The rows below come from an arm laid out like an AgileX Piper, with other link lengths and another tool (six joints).
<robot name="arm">
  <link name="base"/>
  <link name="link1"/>
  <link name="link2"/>
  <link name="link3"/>
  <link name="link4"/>
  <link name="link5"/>
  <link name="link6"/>
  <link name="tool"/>
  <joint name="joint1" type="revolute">
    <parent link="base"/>
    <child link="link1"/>
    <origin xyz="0 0 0.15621" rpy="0 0 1.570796"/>
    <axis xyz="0 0 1"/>
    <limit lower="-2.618" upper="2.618"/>
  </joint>
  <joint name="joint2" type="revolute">
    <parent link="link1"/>
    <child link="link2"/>
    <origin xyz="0 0 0" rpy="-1.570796 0 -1.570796"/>
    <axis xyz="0 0 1"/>
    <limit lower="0" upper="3.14"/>
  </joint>
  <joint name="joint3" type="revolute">
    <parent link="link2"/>
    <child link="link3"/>
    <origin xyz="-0.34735 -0.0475 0"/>
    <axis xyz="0 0 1"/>
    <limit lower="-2.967" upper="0"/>
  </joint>
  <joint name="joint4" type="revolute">
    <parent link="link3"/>
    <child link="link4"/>
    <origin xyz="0.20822 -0.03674 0" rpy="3.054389 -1.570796 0"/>
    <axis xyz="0 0 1"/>
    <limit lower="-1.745" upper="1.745"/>
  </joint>
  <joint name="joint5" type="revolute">
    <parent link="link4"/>
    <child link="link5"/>
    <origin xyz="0 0 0" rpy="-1.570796 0 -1.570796"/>
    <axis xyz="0 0 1"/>
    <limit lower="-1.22" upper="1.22"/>
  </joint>
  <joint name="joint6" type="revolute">
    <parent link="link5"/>
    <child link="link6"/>
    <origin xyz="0 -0.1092 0" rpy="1.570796 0 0"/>
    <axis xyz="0 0 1"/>
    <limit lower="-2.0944" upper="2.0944"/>
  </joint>
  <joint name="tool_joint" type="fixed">
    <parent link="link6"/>
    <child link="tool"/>
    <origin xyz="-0.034 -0.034 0.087" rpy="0.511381 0 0.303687"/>
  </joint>
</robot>
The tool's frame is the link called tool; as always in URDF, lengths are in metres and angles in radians.
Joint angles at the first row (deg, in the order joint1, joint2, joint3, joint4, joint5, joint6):
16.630, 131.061, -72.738, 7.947, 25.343, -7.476
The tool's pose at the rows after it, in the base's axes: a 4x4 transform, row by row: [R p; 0 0 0 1], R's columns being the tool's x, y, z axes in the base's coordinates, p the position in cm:
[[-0.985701, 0.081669, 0.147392, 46.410], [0.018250, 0.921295, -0.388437, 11.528], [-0.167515, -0.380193, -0.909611, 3.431], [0, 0, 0, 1]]
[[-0.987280, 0.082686, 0.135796, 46.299], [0.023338, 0.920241, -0.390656, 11.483], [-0.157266, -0.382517, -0.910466, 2.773], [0, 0, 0, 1]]
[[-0.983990, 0.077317, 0.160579, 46.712], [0.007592, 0.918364, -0.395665, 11.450], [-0.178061, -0.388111, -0.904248, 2.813], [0, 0, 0, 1]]
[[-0.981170, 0.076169, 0.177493, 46.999], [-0.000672, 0.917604, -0.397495, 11.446], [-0.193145, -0.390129, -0.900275, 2.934], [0, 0, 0, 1]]
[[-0.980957, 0.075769, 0.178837, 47.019], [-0.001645, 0.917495, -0.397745, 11.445], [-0.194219, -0.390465, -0.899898, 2.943], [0, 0, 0, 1]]
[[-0.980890, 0.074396, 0.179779, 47.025], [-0.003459, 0.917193, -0.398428, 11.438], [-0.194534, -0.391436, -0.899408, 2.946], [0, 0, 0, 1]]
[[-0.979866, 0.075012, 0.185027, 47.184], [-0.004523, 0.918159, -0.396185, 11.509], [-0.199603, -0.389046, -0.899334, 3.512], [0, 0, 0, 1]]
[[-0.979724, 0.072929, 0.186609, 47.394], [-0.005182, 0.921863, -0.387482, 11.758], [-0.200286, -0.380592, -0.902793, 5.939], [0, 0, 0, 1]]
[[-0.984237, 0.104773, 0.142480, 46.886], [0.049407, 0.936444, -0.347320, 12.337], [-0.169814, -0.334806, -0.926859, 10.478], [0, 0, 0, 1]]
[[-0.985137, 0.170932, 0.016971, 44.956], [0.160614, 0.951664, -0.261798, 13.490], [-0.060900, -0.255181, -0.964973, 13.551], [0, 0, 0, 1]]
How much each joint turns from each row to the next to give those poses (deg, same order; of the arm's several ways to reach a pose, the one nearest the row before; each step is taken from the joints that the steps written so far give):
0.000, 1.033, -0.059, 0.186, -0.604, 0.144
-0.001, 0.819, 0.001, 0.131, -0.235, 0.188
0.001, 0.168, -0.002, -1.133, -1.199, 0.001
0.000, 0.000, 0.001, -0.658, -0.793, 0.044
0.000, -0.001, 0.001, -0.067, -0.053, 0.001
0.000, 0.000, 0.001, -0.114, -0.001, 0.000
0.000, -0.585, -0.456, -0.050, 0.726, -0.001
0.000, -2.661, -2.076, 0.132, 4.576, 0.063
-0.054, -4.982, -4.201, 2.928, 9.945, 1.506
0.000, -3.381, -3.839, 6.163, 10.717, 4.079

